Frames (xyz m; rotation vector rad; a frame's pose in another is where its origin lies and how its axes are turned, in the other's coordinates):
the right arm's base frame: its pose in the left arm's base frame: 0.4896 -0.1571 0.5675 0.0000 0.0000 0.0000
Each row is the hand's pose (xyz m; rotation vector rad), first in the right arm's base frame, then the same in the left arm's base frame.
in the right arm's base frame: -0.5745 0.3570 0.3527 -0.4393 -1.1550 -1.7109
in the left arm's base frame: -0.0849 0.1999 0.9202 -0.4393 -1.1550 -1.7109
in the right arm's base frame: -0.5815 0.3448 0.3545 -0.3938 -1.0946 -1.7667
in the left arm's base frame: -0.0919 0.1877 0.9220 -0.3938 -1.0946 -1.7667
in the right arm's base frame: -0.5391 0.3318 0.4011 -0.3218 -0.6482 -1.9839
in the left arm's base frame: -0.0495 0.1747 0.9686 -0.3218 -0.6482 -1.9839
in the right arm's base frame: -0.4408 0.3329 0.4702 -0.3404 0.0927 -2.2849
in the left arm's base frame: 0.0488 0.1758 1.0377 -0.3404 0.0927 -2.2849
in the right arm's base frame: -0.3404 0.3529 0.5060 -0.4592 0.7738 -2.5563
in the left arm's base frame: 0.1492 0.1958 1.0735 -0.4592 0.7738 -2.5563
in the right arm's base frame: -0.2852 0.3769 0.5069 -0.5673 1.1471 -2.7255
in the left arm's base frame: 0.2044 0.2198 1.0744 -0.5673 1.1471 -2.7255
